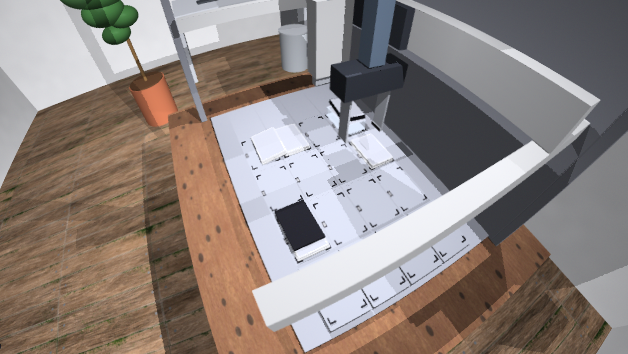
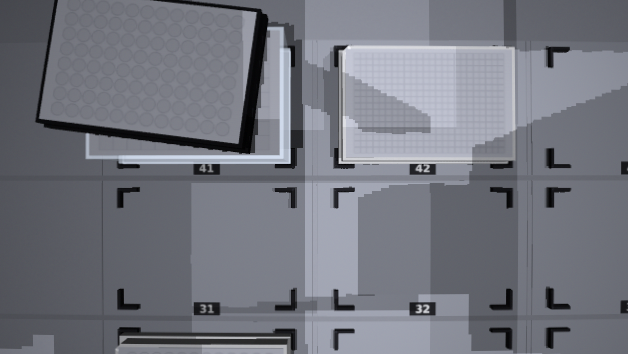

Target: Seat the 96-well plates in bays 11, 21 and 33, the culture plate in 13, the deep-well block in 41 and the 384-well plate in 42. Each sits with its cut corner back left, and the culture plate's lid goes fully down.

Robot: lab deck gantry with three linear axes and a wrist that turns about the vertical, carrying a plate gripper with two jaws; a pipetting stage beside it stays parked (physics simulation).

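Pixels of known places: gripper, between the fingertips: (image 1: 360,132); robot's base, origin of its link: (image 1: 242,143).
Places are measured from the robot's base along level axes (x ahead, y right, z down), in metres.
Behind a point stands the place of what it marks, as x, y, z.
My gripper (image 1: 362,134) @[0.276, -0.265, -0.157] hangs near bays 41 and 42, jaws apart, with nothing visible between the tips. At bay 41 a black-rimmed 96-well plate (image 1: 351,109) @[0.068, -0.382, -0.056] (image 2: 150,70) @[0.050, -0.373, -0.056] lies turned on pale clear labware (image 1: 355,127) @[0.127, -0.365, -0.024] (image 2: 285,100) @[0.127, -0.362, -0.028], whose upper layer is shifted left; its kind is mostly hidden. The 384-well plate (image 1: 372,150) @[0.236, -0.361, -0.014] (image 2: 425,100) @[0.225, -0.366, -0.014] lies in bay 42, cut corner back left. A white plate (image 1: 296,142) @[0.097, -0.159, -0.014] (image 2: 202,349) @[0.066, -0.188, -0.014] is at bay 21. Another white plate (image 1: 267,145) @[0.072, -0.069, -0.021] is beside it at bay 11, edges touching or overlapping. A dark-topped slab (image 1: 301,225) @[0.378, -0.046, -0.019] lies on something white at bay 13.
The white beam (image 1: 400,240) @[0.623, -0.041, -0.400] crosses the near side of the deck. A tall dark panel (image 1: 445,125) @[0.361, -0.500, -0.170] borders its right side, and a post (image 1: 182,60) @[-0.207, 0.107, -0.256] stands at the far left corner. Bay brackets and labels 31 (image 2: 206,308) @[0.064, -0.211, 0.000] and 32 (image 2: 422,308) @[0.228, -0.211, 0.000] show.
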